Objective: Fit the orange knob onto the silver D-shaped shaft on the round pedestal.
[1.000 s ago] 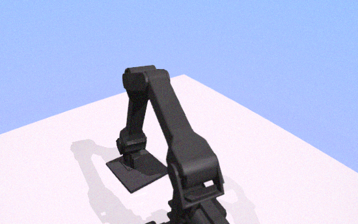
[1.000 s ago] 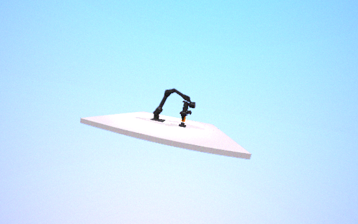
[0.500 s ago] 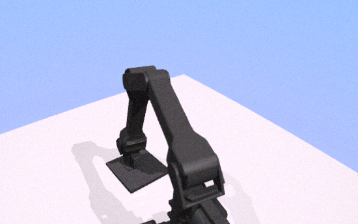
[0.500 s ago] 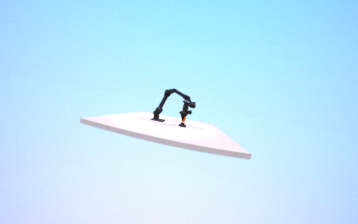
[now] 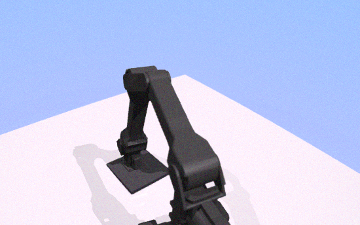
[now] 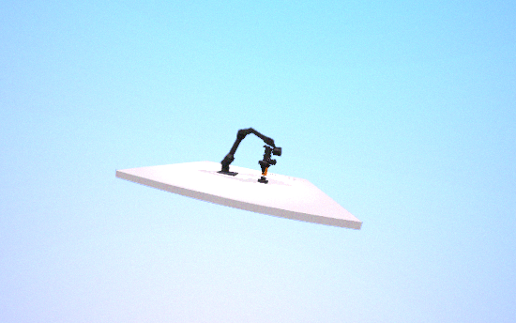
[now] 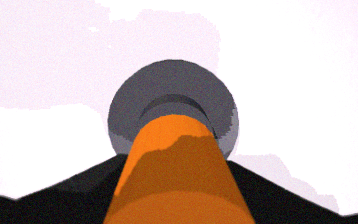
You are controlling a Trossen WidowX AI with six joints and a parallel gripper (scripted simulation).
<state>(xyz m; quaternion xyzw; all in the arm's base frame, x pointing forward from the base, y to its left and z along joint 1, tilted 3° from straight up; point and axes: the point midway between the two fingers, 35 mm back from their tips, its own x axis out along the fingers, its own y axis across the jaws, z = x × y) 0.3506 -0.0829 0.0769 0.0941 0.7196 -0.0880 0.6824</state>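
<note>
The dark pedestal is 40 mm below my gripper tip. From my gripper tip the other things lie so: orange knob 30 mm above.
</note>
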